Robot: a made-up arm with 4 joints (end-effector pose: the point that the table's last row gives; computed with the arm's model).
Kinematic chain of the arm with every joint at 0, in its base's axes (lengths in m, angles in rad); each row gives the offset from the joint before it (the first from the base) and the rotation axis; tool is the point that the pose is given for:
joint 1: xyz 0 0 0.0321 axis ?
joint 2: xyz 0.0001 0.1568 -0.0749 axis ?
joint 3: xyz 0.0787 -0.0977 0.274 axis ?
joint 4: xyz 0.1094 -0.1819 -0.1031 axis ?
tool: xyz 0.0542 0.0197 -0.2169
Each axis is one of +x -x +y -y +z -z.
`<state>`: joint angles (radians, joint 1 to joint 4).
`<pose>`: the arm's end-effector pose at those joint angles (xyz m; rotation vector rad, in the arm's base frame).
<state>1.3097 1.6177 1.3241 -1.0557</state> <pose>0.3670 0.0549 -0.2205 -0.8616 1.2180 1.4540</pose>
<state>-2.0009 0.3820 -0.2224 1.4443</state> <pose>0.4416 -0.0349 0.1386 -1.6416 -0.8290 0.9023</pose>
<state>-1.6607 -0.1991 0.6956 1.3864</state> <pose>0.3421 0.3193 0.1266 -1.8580 -0.8527 1.7079</pose>
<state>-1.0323 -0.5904 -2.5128 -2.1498</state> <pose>-0.1319 0.1758 -0.1049 0.1507 1.7359 1.8808</pose>
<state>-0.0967 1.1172 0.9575 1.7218</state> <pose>0.5297 -0.0725 -0.2175 -0.2329 -0.5109 0.9875</pose>
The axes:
joint 1: +x
joint 2: +y
joint 3: -x
joint 4: -y

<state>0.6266 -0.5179 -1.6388 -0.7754</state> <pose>-0.0002 0.2507 0.3089 1.8757 -0.1285 1.0954</pose>
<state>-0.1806 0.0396 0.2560 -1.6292</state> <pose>-0.0245 -0.1140 0.1560 -0.3380 1.6404 -0.3559</pose>
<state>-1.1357 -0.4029 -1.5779 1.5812</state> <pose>0.3282 0.2145 0.0139 0.6611 -1.6165 -0.0346</pose>
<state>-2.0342 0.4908 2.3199 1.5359</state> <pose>0.5621 0.0444 -0.1334 1.5111 -1.5318 -1.5915</pose>
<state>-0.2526 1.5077 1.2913 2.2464</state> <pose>0.4701 -0.0088 -0.3471 0.1874 -0.4651 1.3173</pose>
